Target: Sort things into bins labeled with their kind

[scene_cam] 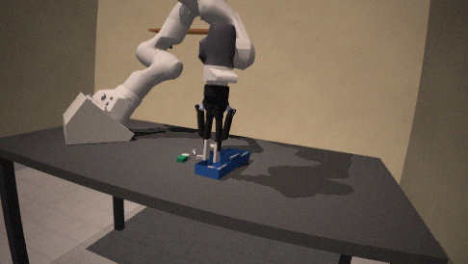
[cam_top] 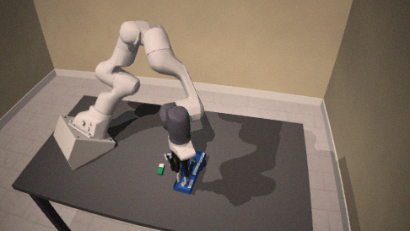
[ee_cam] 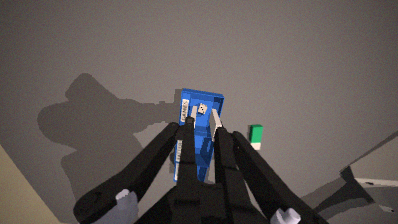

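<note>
Now: the white domino 11 cm behind my hand, 30 cm to the left of it and 7 cm below it. The rest, counted from my hand: eraser: 14 cm behind, 8 cm to the left, 7 cm below; then white die: 6 cm below; then pale grey piece: 9 cm behind, 12 cm to the left, 7 cm below.
</note>
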